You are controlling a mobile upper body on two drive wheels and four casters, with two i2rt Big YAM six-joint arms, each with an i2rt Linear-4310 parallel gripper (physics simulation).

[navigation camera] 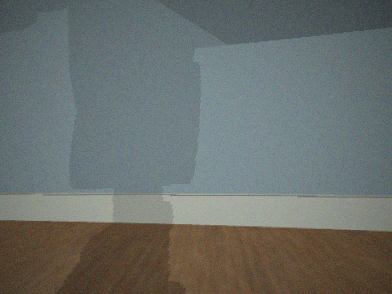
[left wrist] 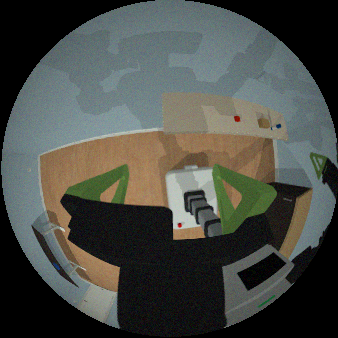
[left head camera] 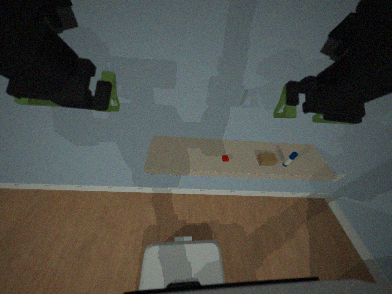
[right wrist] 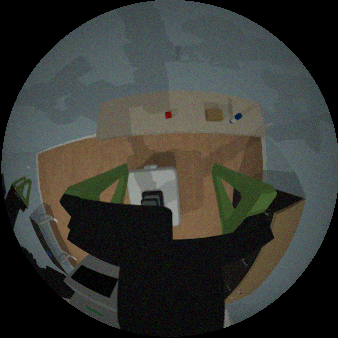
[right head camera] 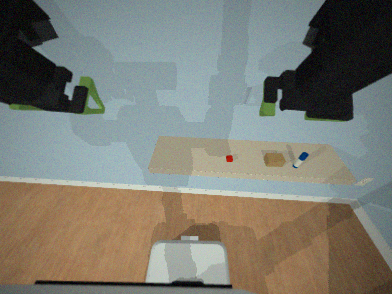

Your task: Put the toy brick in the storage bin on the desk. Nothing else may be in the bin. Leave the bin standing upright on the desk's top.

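Frame: origin at the left arm's base, x right, y back, z down, level; metres.
Seen in the pictures: left gripper, fingertip midpoint: [left wrist: 170, 168] [left head camera: 94, 106] [right wrist: 27, 178] [right head camera: 83, 109]; right gripper, fingertip midpoint: [left wrist: 312, 154] [left head camera: 293, 117] [right wrist: 169, 167] [right head camera: 282, 115].
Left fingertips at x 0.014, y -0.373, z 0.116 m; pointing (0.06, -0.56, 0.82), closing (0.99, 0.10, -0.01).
Observation:
A point is followed by its place in that frame.
A small red block [left head camera: 225, 158] {x 0.450, y -0.611, z 0.587 m} [right head camera: 229, 158] {x 0.452, y -0.617, z 0.591 m} [left wrist: 237, 119] {x 0.452, y -0.612, z 0.591 m} [right wrist: 168, 115] {x 0.457, y -0.613, z 0.591 m}, which looks like the toy brick, lies on the pale wall shelf. A blue thing, perhaps the storage bin, shows small on a dark desk at the lower left of the left wrist view [left wrist: 56, 267] {x -2.511, y 1.440, z 0.636 m} and right wrist view [right wrist: 49, 254] {x -2.414, y 1.378, z 0.638 m}; its shape is unclear. My left gripper [left head camera: 69, 103] [right head camera: 57, 108] [left wrist: 170, 168] {x 0.014, y -0.373, z 0.116 m} is open and empty, up in the air away from the shelf. My right gripper [left head camera: 302, 117] {x 0.455, y -0.368, z 0.120 m} [right head camera: 289, 116] {x 0.455, y -0.368, z 0.120 m} [right wrist: 169, 167] {x 0.455, y -0.368, z 0.120 m} is also open and empty, away from the shelf.
The shelf [left head camera: 175, 155] {x 0.164, y -0.648, z 0.610 m} [right head camera: 185, 155] {x 0.200, y -0.648, z 0.610 m} [left wrist: 182, 112] {x 0.117, y -0.660, z 0.610 m} [right wrist: 114, 120] {x 0.142, y -0.644, z 0.610 m} also carries a tan block [left head camera: 267, 159] {x 0.684, y -0.587, z 0.561 m} [right head camera: 274, 159] {x 0.685, y -0.592, z 0.561 m} and a blue-and-white cylinder [left head camera: 290, 159] {x 0.809, y -0.577, z 0.546 m} [right head camera: 300, 160] {x 0.808, y -0.576, z 0.545 m}. A dark-topped wooden cabinet [left wrist: 301, 220] [right wrist: 287, 240] stands at the right. The navigation camera faces a wall.

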